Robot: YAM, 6 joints.
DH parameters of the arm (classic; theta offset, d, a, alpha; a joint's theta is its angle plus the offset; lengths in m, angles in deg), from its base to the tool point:
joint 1: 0 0.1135 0.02 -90
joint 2: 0 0 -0.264 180
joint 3: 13.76 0 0.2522 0
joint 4: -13.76 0 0.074 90
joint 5: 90 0 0 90
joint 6: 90 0.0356 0 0
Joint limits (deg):
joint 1: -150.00..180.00
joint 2: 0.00..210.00
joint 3: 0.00..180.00
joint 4: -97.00..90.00
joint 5: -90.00..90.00
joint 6: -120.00..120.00
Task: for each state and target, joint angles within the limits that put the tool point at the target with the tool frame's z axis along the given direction. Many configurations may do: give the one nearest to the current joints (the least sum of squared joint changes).
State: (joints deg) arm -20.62 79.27 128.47 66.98 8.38 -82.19
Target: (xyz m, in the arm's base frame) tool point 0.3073 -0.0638 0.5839 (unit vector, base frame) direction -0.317 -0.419 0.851
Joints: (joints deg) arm -8.72 113.50 129.97 89.88 27.53 -82.19
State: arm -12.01 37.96 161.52 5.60 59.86 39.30
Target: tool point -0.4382 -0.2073 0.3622 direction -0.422 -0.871 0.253
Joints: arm 22.62 1.90 113.16 49.49 39.90 39.30
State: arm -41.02 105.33 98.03 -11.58 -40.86 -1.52
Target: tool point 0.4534 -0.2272 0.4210 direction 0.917 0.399 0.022
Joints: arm -29.84 126.20 133.58 -5.27 -53.34 -1.52
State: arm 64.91 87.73 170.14 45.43 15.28 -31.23
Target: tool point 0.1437 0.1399 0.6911 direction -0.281 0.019 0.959
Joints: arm 42.17 106.52 152.50 55.54 -11.70 -31.23
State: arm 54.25 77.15 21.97 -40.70 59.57 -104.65
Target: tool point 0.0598 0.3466 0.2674 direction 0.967 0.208 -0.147
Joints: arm 85.72 92.69 62.78 2.17 71.59 -104.65
